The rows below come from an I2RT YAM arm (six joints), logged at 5 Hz.
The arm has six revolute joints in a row. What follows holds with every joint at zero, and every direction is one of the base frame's.
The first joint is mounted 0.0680 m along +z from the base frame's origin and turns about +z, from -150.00 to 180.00 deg.
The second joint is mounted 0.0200 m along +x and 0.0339 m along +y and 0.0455 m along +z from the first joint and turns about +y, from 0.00 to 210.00 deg.
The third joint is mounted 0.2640 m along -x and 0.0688 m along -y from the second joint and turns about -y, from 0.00 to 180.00 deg.
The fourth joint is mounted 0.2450 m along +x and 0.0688 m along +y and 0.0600 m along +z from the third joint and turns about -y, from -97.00 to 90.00 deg.
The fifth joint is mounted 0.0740 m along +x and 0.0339 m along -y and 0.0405 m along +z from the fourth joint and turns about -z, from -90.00 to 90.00 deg.
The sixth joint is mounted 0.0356 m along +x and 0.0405 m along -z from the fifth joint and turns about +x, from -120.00 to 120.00 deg.
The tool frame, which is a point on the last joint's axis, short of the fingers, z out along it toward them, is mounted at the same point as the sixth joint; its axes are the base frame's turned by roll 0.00, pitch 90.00 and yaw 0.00 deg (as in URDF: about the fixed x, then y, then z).
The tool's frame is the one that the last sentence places.
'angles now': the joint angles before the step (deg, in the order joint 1, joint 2, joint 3, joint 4, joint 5, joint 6). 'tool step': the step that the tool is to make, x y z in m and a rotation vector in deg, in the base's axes. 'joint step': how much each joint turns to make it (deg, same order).
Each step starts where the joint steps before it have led.
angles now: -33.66, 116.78, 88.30, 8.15, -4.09, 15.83
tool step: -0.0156, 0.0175, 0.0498, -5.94, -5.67, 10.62
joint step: 0.00, -7.25, -1.88, 1.91, -9.65, -4.82
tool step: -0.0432, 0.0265, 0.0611, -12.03, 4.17, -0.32
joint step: -0.01, -12.20, -1.48, -10.11, 3.04, -12.23
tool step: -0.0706, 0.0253, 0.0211, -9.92, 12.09, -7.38
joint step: -2.10, -14.69, -7.43, -12.99, 9.11, -13.16
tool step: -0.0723, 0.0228, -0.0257, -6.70, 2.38, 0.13
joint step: -5.52, -16.54, -18.52, 3.83, -3.40, -8.11
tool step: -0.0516, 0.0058, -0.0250, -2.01, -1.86, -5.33
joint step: -7.87, -10.68, -12.03, 4.01, -2.42, -0.75
